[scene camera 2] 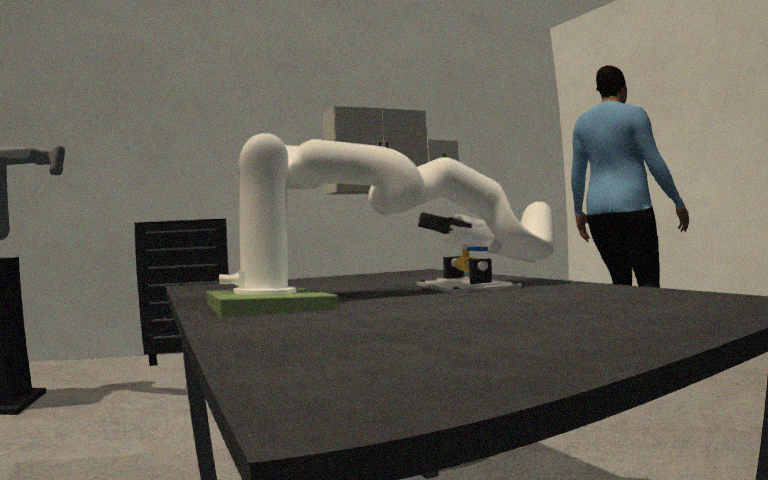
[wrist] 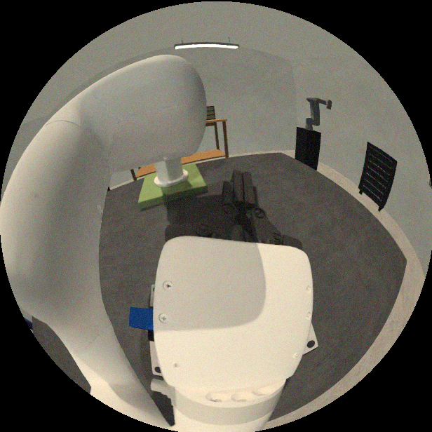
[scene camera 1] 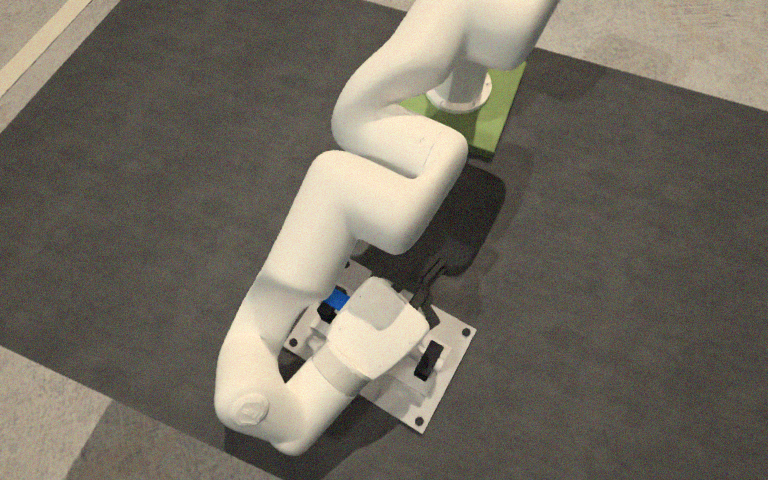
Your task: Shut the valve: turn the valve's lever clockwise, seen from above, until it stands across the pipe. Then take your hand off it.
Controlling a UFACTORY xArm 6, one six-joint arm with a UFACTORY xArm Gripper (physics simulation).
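Observation:
The valve stands on a white plate. The blue lever shows its outer end near the left black support block in scene camera 1, and looks roughly along the pipe; its inner part is hidden by the hand. The orange valve body shows below the lever in scene camera 2. My gripper is shut and empty. Its fingers point toward the arm's base, above and apart from the lever, while the white hand hangs above the valve.
A right black support block holds the pipe's other end. The arm's green base plate stands on the dark table. The arm's forearm passes close to the lever side. A person stands beyond the table.

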